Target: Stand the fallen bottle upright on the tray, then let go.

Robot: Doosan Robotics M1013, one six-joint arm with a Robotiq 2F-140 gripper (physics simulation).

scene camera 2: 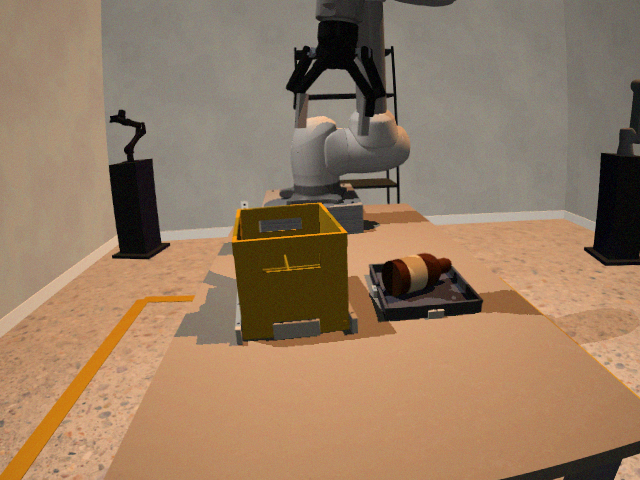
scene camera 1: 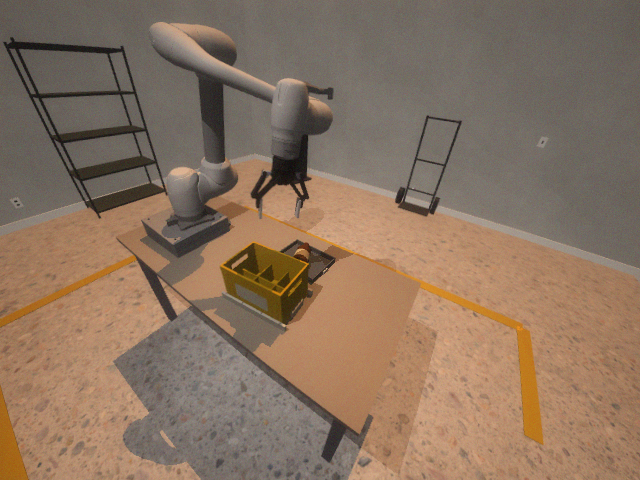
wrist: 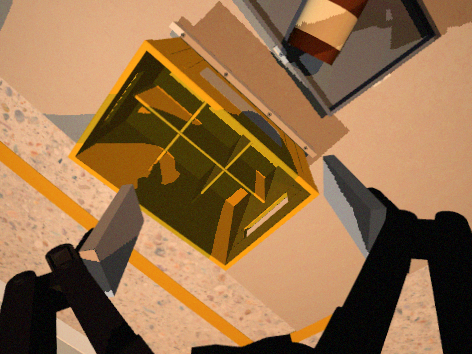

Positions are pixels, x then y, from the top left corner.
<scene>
my gripper: scene camera 2; scene camera 1; wrist 230, 189
same spot on my gripper: point(scene camera 1: 264, 174) = point(scene camera 2: 304, 50)
</scene>
